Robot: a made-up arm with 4 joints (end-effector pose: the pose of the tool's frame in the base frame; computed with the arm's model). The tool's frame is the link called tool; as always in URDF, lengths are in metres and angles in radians. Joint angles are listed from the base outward.
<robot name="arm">
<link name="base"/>
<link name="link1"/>
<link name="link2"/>
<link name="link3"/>
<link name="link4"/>
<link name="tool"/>
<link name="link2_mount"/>
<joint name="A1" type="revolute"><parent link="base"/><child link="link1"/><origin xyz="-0.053 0.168 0.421"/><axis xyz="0 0 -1"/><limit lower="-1.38" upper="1.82" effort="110" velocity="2.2"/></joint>
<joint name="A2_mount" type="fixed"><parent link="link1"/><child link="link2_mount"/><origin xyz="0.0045 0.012 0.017"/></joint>
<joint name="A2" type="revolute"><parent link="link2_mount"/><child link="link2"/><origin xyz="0.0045 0.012 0.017"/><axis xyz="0.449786 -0.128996 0.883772"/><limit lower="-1.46" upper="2.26" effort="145" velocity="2.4"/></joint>
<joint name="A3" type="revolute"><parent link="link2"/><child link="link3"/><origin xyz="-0.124 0.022 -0.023"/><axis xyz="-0.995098 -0.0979 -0.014"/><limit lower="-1.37" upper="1.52" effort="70" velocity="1.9"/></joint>
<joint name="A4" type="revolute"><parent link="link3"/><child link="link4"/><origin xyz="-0.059 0.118 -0.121"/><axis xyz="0 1 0"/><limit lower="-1.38" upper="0.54" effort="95" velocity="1.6"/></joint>
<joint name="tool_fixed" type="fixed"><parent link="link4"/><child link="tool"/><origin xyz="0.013 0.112 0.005" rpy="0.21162 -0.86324 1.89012"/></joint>
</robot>
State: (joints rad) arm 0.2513 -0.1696 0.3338 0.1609
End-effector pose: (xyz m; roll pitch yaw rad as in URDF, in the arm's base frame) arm -0.1200 0.4236 0.2316 0.4977 -0.4901 1.2716
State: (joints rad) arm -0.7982 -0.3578 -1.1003 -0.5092
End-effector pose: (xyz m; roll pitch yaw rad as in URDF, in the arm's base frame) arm -0.3286 0.3254 0.5552 -1.7132 -1.0899 -2.4221
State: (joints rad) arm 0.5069 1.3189 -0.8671 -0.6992
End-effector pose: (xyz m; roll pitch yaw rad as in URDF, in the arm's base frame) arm -0.3416 0.2139 0.5381 -1.9705 -0.4473 -2.2177
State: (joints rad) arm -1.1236 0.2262 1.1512 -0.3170
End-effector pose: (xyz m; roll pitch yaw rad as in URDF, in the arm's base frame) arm -0.1433 0.0651 0.1698 0.2094 0.2708 -2.9303
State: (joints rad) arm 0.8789 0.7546 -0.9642 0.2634
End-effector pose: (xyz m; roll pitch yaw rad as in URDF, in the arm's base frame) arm -0.1761 0.4282 0.5847 -2.2633 -0.9864 -1.9457
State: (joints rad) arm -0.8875 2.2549 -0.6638 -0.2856
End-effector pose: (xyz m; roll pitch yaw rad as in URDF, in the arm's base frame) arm 0.0665 -0.0990 0.3879 -1.3987 -0.3468 -0.0326
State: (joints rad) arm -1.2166 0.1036 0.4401 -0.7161
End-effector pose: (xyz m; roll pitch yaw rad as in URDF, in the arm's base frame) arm -0.3027 0.0756 0.2400 -0.3137 -0.1320 -2.6724
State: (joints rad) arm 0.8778 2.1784 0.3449 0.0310
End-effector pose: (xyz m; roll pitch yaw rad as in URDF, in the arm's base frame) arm -0.2506 0.2925 0.2347 -0.6058 -0.3546 -2.8562
